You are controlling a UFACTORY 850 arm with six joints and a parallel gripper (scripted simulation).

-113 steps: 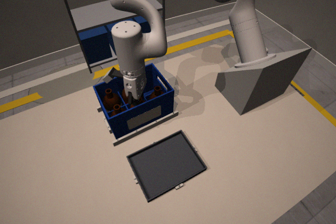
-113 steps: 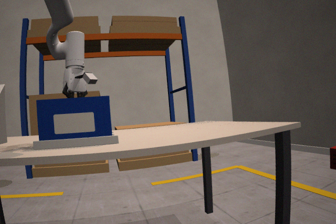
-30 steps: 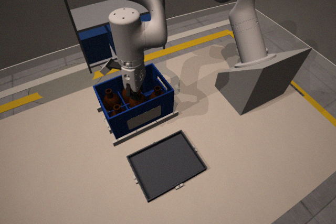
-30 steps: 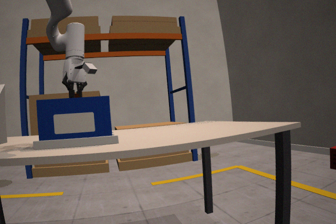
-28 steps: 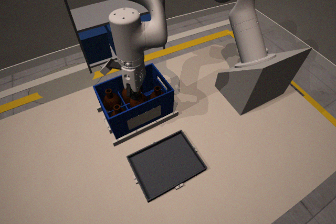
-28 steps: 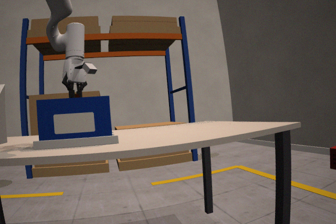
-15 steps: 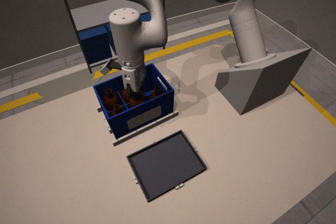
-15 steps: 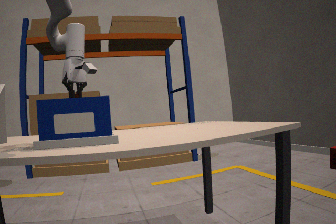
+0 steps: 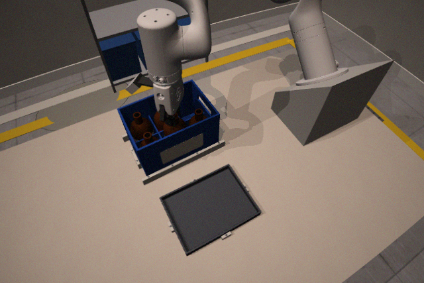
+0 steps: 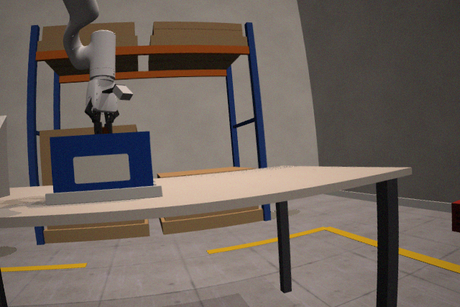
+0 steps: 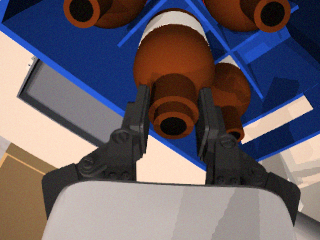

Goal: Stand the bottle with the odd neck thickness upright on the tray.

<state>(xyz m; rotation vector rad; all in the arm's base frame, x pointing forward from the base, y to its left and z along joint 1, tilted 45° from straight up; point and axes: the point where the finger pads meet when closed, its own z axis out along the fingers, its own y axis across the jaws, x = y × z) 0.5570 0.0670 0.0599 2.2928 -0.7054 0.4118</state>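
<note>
The brown bottle lies 70 mm below my hand. From my hand the other things lie so: dark grey tray (30 mm behind, 230 mm to the left, 190 mm below); then crate (10 mm ahead, 40 mm to the right, 120 mm below).
</note>
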